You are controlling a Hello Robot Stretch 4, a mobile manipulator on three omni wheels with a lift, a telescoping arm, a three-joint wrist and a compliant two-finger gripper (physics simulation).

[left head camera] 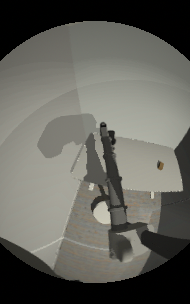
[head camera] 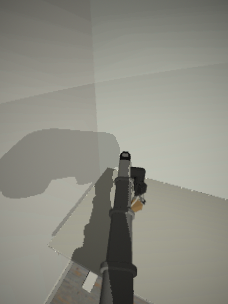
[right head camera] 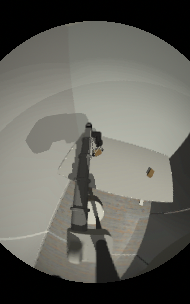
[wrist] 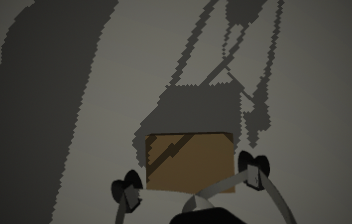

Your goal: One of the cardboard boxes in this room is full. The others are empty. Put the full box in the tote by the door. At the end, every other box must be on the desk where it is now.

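Frame: origin at the robot's base, x ahead, y left, z up, level; millimetres.
Where they show: gripper, fingertip midpoint: (head camera: pixel 135 208) (right head camera: pixel 97 153) (wrist: pixel 189 173); robot's base at its link origin: (left head camera: pixel 105 211) (right head camera: pixel 90 211).
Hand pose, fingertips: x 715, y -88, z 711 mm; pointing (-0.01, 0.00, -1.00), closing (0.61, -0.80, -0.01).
Observation:
Things, the pixels of their top centre, and the offset from my fingertips. "spot": a spot on its surface instead. Level surfaces: height alone.
- brown cardboard box at its top centre: (wrist: pixel 189 164) (head camera: pixel 134 203) (right head camera: pixel 96 150) 14 mm ahead, 8 mm left, 31 mm up
- pale desk at its surface level: 19 mm down
- second brown box at its top centre: (right head camera: pixel 151 171) (left head camera: pixel 161 164) 297 mm back, 650 mm right, 31 mm up
- white desk leg at a spot on its surface: (head camera: pixel 90 281) (left head camera: pixel 91 186) spot: 230 mm back, 317 mm left, 714 mm down
- wooden floor at its surface level: 739 mm down
A brown cardboard box (head camera: pixel 137 205) (right head camera: pixel 99 152) (wrist: pixel 200 162) is on the pale desk (head camera: pixel 180 225) (left head camera: pixel 135 160) (right head camera: pixel 125 170) (wrist: pixel 310 100), near its left end. My gripper (wrist: pixel 189 173) is open above it. In the wrist view one fingertip is on each side of the box's lower part, with a gap at each side. The arm hides this box in the left head view. A second brown box (left head camera: pixel 160 165) (right head camera: pixel 150 172) stands on the desk farther right. Whether either box is full cannot be told. The tote and the door do not show.
My long dark arm (head camera: pixel 121 235) (left head camera: pixel 113 175) (right head camera: pixel 80 192) reaches over the desk. Pale walls meet in a corner behind it. A white desk leg (head camera: pixel 90 281) (left head camera: pixel 91 186) shows at the left. A round whitish object (left head camera: pixel 101 212) (right head camera: pixel 96 212) is low down, over the wooden floor (left head camera: pixel 82 240).

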